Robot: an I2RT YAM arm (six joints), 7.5 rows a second.
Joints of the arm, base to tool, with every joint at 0 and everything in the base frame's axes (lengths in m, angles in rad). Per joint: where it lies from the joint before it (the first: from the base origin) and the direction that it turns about. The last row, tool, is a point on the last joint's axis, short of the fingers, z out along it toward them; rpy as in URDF.
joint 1: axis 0 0 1 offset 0 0 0.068
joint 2: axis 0 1 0 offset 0.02 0.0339 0.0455
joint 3: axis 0 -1 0 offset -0.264 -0.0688 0
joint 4: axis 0 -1 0 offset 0.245 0.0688 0.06
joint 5: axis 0 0 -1 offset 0.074 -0.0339 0.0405
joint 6: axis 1 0 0 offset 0.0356 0 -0.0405
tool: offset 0 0 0 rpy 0 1.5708 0
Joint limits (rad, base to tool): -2.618..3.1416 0..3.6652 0..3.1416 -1.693..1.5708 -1.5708..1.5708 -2.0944..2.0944
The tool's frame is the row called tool.
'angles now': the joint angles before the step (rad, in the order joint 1, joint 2, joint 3, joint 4, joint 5, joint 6). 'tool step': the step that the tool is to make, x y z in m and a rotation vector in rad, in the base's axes. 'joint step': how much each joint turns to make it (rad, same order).
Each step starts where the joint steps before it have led.
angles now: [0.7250 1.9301 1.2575 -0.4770 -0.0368 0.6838]
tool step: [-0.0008 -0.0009 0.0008 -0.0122 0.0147 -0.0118]
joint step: [0.0000 -0.0002 0.0068 -0.0257 0.0042 0.0111]
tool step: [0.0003 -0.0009 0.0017 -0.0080 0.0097 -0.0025]
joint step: [-0.0023 -0.0004 0.0092 -0.0221 -0.0003 0.0004]
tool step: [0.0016 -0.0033 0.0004 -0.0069 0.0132 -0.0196]
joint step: [-0.0091 0.0001 0.0044 -0.0184 0.0007 0.0110]
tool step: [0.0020 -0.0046 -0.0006 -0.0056 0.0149 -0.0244]
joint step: [-0.0126 0.0001 0.0000 -0.0144 -0.0008 0.0130]
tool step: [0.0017 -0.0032 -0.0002 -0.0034 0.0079 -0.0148]
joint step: [-0.0093 0.0001 0.0006 -0.0085 -0.0004 0.0060]
